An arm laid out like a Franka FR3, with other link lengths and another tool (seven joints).
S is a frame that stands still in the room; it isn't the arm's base.
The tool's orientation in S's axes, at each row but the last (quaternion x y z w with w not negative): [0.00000, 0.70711, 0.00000, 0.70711]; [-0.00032, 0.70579, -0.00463, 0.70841]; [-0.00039, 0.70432, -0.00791, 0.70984]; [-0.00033, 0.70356, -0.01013, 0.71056]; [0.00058, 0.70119, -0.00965, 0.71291]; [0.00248, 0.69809, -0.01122, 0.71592]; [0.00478, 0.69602, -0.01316, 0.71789]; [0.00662, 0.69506, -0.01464, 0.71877]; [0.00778, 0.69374, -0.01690, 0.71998]
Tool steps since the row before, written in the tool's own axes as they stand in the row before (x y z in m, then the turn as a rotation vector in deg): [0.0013, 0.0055, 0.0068, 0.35, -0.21, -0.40]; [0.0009, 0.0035, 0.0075, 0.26, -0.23, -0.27]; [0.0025, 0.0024, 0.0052, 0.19, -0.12, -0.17]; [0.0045, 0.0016, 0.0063, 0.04, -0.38, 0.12]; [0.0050, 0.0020, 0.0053, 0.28, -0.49, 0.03]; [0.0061, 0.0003, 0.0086, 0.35, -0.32, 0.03]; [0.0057, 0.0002, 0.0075, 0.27, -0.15, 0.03]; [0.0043, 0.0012, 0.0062, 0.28, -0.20, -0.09]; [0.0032, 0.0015, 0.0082, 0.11, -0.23, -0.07]
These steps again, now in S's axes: [0.0068, 0.0055, -0.0013, -0.40, -0.21, -0.35]; [0.0075, 0.0034, -0.0009, -0.27, -0.23, -0.26]; [0.0052, 0.0023, -0.0025, -0.17, -0.12, -0.19]; [0.0064, 0.0014, -0.0045, 0.12, -0.38, -0.03]; [0.0054, 0.0019, -0.0049, 0.03, -0.49, -0.27]; [0.0088, 0.0001, -0.0059, 0.03, -0.32, -0.35]; [0.0077, -0.0001, -0.0055, 0.03, -0.15, -0.27]; [0.0064, 0.0010, -0.0041, -0.09, -0.20, -0.28]; [0.0084, 0.0012, -0.0029, -0.07, -0.23, -0.11]
